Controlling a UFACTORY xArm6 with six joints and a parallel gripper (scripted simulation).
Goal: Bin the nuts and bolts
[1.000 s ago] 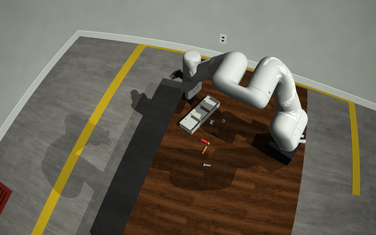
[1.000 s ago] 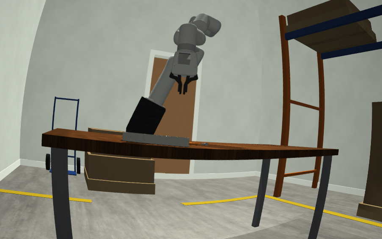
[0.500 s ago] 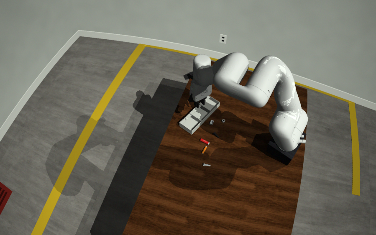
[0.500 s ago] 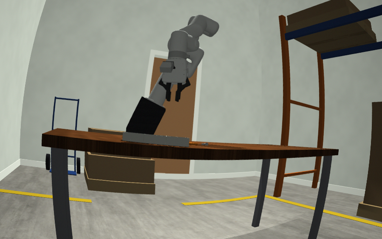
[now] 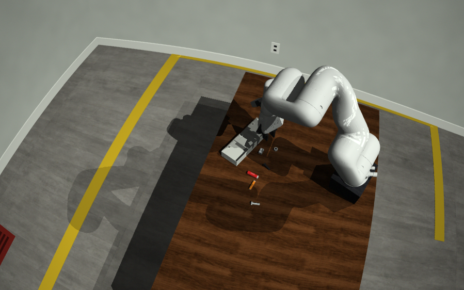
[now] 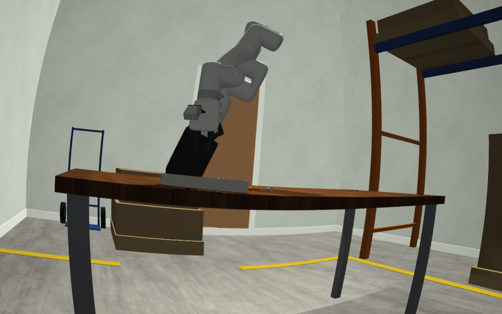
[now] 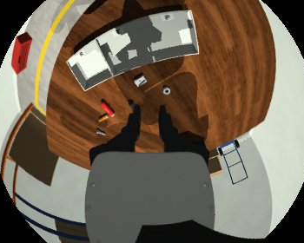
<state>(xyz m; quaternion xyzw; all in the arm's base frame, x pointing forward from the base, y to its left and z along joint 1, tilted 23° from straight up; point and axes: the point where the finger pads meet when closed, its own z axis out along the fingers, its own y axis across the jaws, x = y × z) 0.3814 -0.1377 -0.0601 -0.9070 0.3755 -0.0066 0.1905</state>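
Right now the nut is 40 mm behind my hand, 20 mm to the right of it and 120 mm below it. Also, from my hand: dark bolt: 10 mm behind, 80 mm to the left, 120 mm below; red cylinder: 30 mm ahead, 140 mm to the left, 120 mm below; long grey bin: 90 mm ahead, 30 mm to the right, 110 mm below.
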